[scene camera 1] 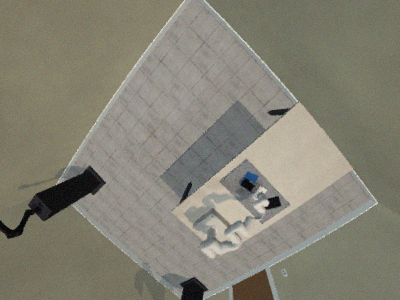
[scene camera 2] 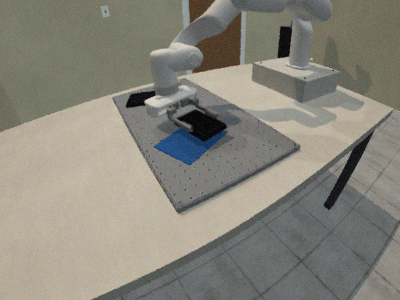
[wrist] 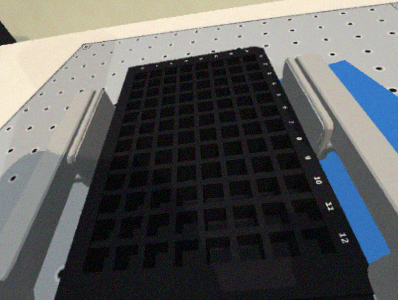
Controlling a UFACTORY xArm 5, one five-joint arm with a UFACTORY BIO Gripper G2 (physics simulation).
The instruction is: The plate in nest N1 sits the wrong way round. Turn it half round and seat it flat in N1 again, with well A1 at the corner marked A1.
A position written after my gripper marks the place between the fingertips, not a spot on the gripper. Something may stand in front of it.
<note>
In view: my gripper (scene camera 2: 204, 123), a black well plate (scene camera 2: 204, 126) and a flat blue rectangle (scene camera 2: 181, 145).
The black well plate is seen too in the wrist view (wrist: 206, 177). My gripper also shows in the wrist view (wrist: 193, 88).
</note>
